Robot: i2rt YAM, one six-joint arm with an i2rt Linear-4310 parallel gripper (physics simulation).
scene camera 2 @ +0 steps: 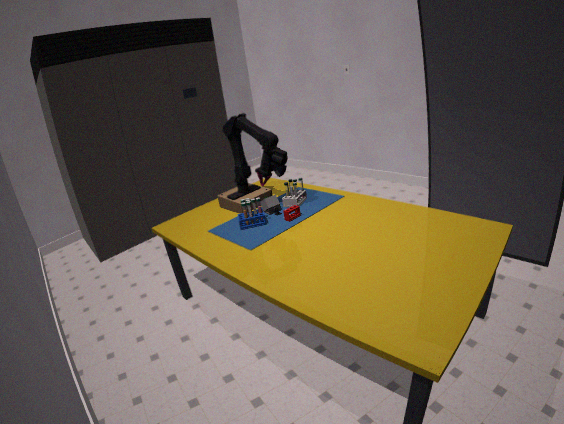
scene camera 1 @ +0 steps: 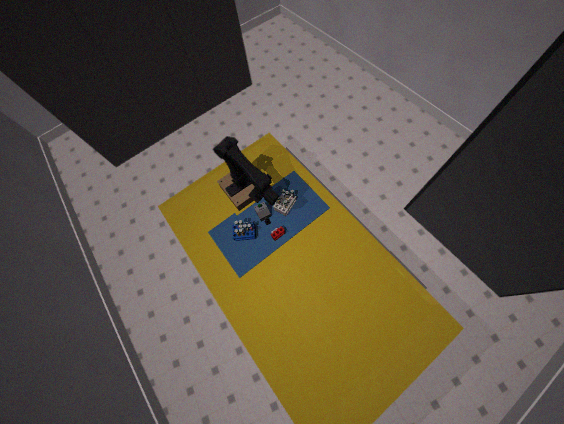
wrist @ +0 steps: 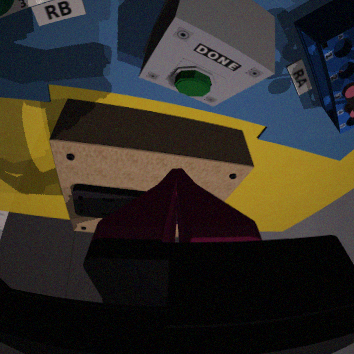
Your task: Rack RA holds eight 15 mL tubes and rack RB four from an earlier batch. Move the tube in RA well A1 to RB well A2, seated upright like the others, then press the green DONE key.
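Where they show: gripper, between the fingertips: (scene camera 2: 262, 185) (wrist: 176, 176); arm's base, origin of its link: (scene camera 2: 244, 192) (scene camera 1: 241, 184).
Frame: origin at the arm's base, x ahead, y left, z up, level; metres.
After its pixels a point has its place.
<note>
My gripper (scene camera 2: 263, 183) {x 0.164, y 0.014, z 0.062 m} (wrist: 176, 176) {x 0.164, y 0.014, z 0.062 m} is shut and empty, with its dark red fingertips together above the wooden base block, on the base side of the DONE box. The green DONE key (scene camera 1: 260, 205) {x 0.195, y 0.012, z 0.001 m} (wrist: 193, 83) {x 0.196, y 0.010, z 0.006 m} is on the sloped face of the grey box, apart from the fingertips. The blue rack RA (scene camera 1: 245, 238) {x 0.291, y -0.171, z -0.056 m} (scene camera 2: 254, 220) holds several upright tubes; part of it shows at the right of the wrist view. The white rack RB (scene camera 1: 284, 209) (scene camera 2: 295, 201) {x 0.310, y 0.101, z -0.033 m} also holds several green-capped tubes. Its wells are too small to tell apart, and its label shows at the wrist view's top left.
A small red rack (scene camera 1: 278, 233) {x 0.396, y -0.002, z -0.017 m} (scene camera 2: 292, 213) {x 0.374, y 0.012, z -0.052 m} stands in front of the DONE box on the blue mat (scene camera 1: 242, 265) {x 0.411, y -0.272, z -0.067 m} (scene camera 2: 250, 240) {x 0.390, y -0.270, z -0.067 m}. The wooden base block (scene camera 2: 232, 202) {x 0.031, y -0.107, z -0.013 m} (wrist: 120, 156) {x 0.093, y 0.047, z -0.004 m} lies under the arm. The DONE box stands between the two tube racks on the yellow table (scene camera 1: 345, 300) {x 0.897, y 0.069, z -0.071 m} (scene camera 2: 350, 260) {x 0.858, y -0.158, z -0.070 m}.
</note>
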